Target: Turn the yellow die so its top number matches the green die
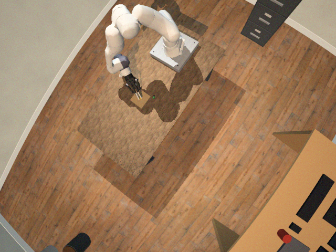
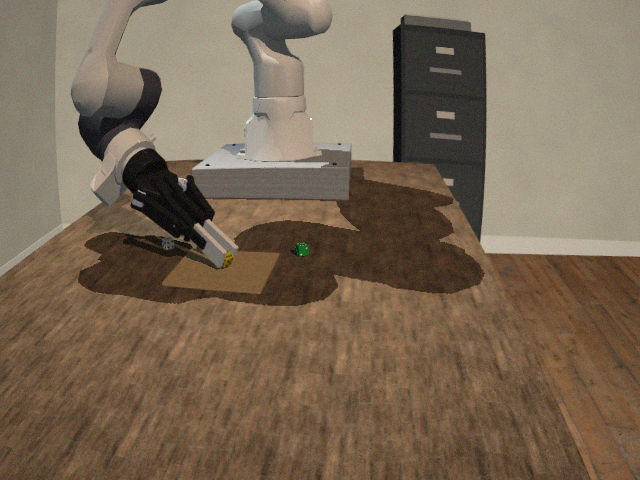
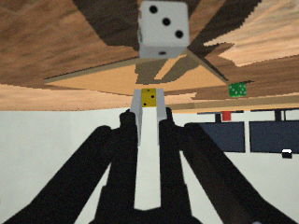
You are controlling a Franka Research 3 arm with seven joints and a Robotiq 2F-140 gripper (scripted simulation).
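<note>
Right now my hand is 20 mm to the right of the yellow die, 20 mm short of it and 20 mm above it. Also, from my hand: white die (90 mm behind, 80 mm to the right, 30 mm below); tan mat (30 mm below, 10 mm to the left, 10 mm ahead); green die (130 mm to the left, 40 mm behind, 30 mm below).
</note>
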